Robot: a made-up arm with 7 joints. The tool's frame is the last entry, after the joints.
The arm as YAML. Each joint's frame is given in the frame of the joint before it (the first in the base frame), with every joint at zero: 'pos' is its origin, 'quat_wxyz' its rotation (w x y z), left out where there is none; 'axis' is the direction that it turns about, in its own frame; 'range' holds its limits. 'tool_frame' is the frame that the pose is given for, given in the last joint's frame.
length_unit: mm
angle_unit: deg
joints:
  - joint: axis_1
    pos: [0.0, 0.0, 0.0]
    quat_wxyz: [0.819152, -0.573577, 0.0, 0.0]
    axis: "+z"
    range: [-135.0, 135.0]
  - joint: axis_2
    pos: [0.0, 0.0, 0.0]
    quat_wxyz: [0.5, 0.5, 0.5, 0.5]
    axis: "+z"
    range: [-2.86, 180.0]
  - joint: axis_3
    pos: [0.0, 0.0, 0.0]
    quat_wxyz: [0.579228, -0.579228, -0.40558, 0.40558]
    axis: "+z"
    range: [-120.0, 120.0]
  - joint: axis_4
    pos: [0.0, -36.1, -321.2]
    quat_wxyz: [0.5, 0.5, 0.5, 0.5]
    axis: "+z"
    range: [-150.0, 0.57]
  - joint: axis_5
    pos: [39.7, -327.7, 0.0]
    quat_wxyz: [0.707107, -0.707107, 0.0, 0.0]
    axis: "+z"
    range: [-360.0, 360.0]
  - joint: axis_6
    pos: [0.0, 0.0, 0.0]
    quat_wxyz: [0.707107, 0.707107, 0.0, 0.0]
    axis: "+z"
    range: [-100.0, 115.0]
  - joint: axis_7
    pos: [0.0, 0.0, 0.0]
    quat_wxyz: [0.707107, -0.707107, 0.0, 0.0]
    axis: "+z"
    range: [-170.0, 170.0]
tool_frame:
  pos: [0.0, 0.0, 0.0]
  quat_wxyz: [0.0, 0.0, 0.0, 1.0]
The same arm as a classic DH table. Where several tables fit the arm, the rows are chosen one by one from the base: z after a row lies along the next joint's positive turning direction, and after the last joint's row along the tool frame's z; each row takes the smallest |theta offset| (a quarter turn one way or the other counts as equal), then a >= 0, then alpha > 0; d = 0 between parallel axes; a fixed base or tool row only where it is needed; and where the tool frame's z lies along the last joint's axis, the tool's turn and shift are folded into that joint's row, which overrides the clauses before.
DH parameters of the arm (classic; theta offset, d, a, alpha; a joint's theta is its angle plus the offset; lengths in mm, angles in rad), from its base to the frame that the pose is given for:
base (fixed): 0 0 0 -1.2218
axis_1: 1.5708 0 0 1.5708
axis_2: 1.2218 0 0 -1.5708
axis_3: -1.5708 -321.2 36.1 -1.5708
axis_4: 0 0 -39.7 1.5708
axis_5: 0 -327.7 0 -1.5708
axis_6: 0 0 0 1.5708
axis_7: 0 0 0 0
Joint limits (rad, base to tool): -2.3562..2.3562 -0.0499..3.1416 -2.0944..2.0944 -2.618..0.0099 -6.2832..6.2832 -1.7453..2.0071 -2.9671..2.9671

